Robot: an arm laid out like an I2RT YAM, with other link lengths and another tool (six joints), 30 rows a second.
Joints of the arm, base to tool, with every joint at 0 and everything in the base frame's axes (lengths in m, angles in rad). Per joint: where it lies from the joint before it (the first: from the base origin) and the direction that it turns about. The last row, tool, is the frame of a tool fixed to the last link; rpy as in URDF.
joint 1: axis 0 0 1 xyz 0 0 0.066
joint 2: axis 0 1 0 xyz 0.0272 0.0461 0.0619
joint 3: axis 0 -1 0 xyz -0.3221 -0.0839 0
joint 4: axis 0 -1 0 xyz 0.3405 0.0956 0.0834
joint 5: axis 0 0 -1 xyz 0.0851 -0.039 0.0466
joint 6: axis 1 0 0 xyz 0.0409 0 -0.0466
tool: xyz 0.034 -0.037 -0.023 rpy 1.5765 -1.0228 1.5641
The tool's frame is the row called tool.
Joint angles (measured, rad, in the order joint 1, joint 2, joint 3, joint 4, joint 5, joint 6), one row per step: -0.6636 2.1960 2.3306 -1.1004 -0.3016 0.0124; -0.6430 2.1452 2.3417 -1.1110 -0.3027 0.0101; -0.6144 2.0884 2.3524 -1.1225 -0.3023 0.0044; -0.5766 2.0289 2.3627 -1.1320 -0.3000 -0.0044; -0.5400 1.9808 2.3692 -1.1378 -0.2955 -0.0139; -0.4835 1.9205 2.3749 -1.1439 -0.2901 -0.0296; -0.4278 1.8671 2.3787 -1.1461 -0.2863 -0.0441; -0.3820 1.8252 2.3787 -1.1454 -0.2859 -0.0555; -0.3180 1.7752 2.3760 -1.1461 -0.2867 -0.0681; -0.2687 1.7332 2.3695 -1.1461 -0.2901 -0.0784; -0.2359 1.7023 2.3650 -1.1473 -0.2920 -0.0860; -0.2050 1.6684 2.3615 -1.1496 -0.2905 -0.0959; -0.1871 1.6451 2.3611 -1.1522 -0.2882 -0.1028; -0.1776 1.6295 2.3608 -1.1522 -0.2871 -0.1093
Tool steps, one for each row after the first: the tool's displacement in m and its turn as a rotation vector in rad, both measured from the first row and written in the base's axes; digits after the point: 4 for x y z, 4 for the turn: -0.0038 0.0188 0.0333 -0.0319 -0.0410 0.0230; -0.0087 0.0432 0.0689 -0.0687 -0.0856 0.0556; -0.0141 0.0727 0.1049 -0.1096 -0.1338 0.0982; -0.0192 0.0991 0.1325 -0.1444 -0.1729 0.1381; -0.0261 0.1367 0.1651 -0.1869 -0.2233 0.2007; -0.0343 0.1718 0.1925 -0.2228 -0.2725 0.2617; -0.0424 0.1994 0.2123 -0.2474 -0.3134 0.3126; -0.0533 0.2352 0.2338 -0.2697 -0.3620 0.3821; -0.0651 0.2620 0.2495 -0.2839 -0.4013 0.4374; -0.0755 0.2794 0.2604 -0.2942 -0.4293 0.4739; -0.0889 0.2953 0.2725 -0.3095 -0.4587 0.5069; -0.0994 0.3045 0.2810 -0.3216 -0.4792 0.5250; -0.1067 0.3094 0.2868 -0.3322 -0.4942 0.5359
